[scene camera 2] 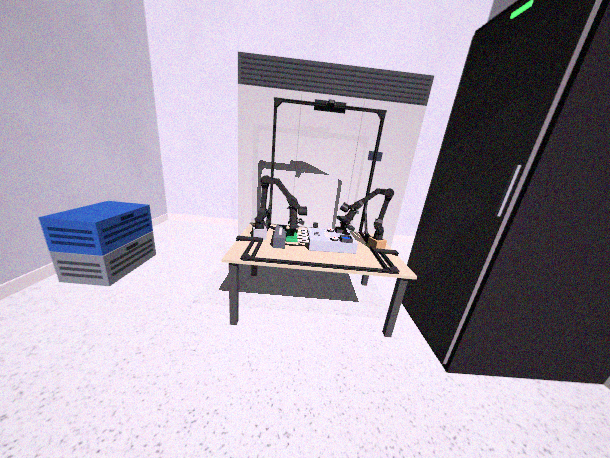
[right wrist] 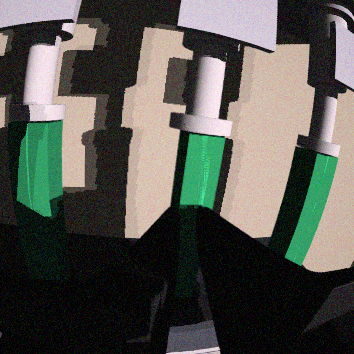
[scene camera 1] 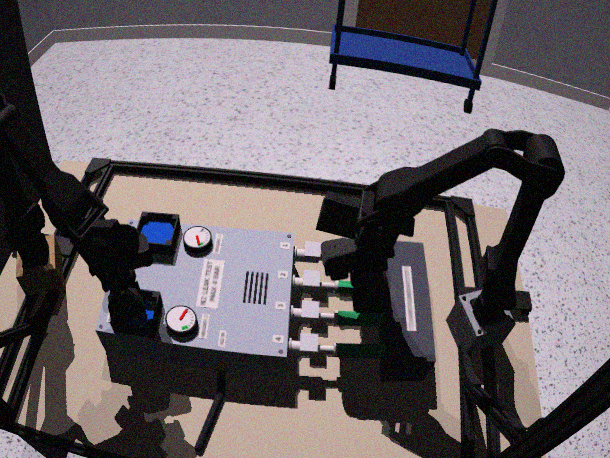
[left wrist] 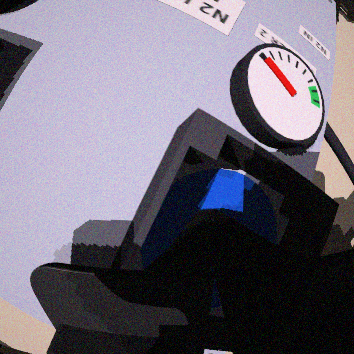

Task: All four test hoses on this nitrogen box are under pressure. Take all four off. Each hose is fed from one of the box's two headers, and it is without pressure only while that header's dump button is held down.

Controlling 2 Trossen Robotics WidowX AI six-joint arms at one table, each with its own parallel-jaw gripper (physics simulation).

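Frame: origin at the left arm's base, x up, y ahead, z left, level; millimetres.
Where they show: left gripper, fingertip midpoint: (left wrist: 206, 218); right gripper, fingertip midpoint: (scene camera 2: 292, 235) (right wrist: 186, 216) (scene camera 1: 356, 286); left arm's base, link origin: (scene camera 2: 377, 238) (scene camera 1: 35, 255); right arm's base, link origin: (scene camera 2: 259, 227) (scene camera 1: 488, 310).
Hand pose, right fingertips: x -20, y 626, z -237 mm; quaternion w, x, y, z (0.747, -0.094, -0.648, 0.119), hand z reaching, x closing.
Each offset is from my right fingertips to the centre of the thing. "spot": to the spot under its first point. Level surfaces: height alone.
The grey nitrogen box {spot: dx +16, dy -186, dz +123 mm} (scene camera 1: 240, 254) (scene camera 2: 332, 245) lies on the table with two gauges {dx +31 mm} (scene camera 1: 198, 239) (scene camera 1: 181, 320) and two blue dump buttons. My left gripper (scene camera 1: 135, 313) (left wrist: 206, 218) is shut and empty, its tips resting on the near button {dx +7, dy -410, dz +33 mm} (left wrist: 225, 189). The far button {dx +21, dy -337, dz +209 mm} (scene camera 1: 158, 233) is uncovered. Green hoses run from the box's right side to a grey block {spot: dx +17, dy +83, dz -55 mm} (scene camera 1: 409, 291). My right gripper (scene camera 1: 367, 295) (right wrist: 186, 216) is shut on the hose at port 2 {dx -9, dy +18, dz -2 mm} (scene camera 1: 345, 284) (right wrist: 201, 168), just behind its white coupling. Hose 3 {spot: dx +1, dy -39, dz -55 mm} (scene camera 1: 349, 314) and hose 4 {spot: dx +0, dy -59, dz -130 mm} (scene camera 1: 355, 350) sit plugged in. My arm hides hose 1.
A black frame (scene camera 1: 212, 174) runs around the table top. A dark rod {spot: dx -51, dy -331, dz -166 mm} (scene camera 1: 212, 418) leans at the box's front. A blue cart (scene camera 1: 403, 54) stands behind the table. In scene camera 2 a blue-grey crate (scene camera 2: 112, 241) stands left, a black cabinet (scene camera 2: 485, 204) right.
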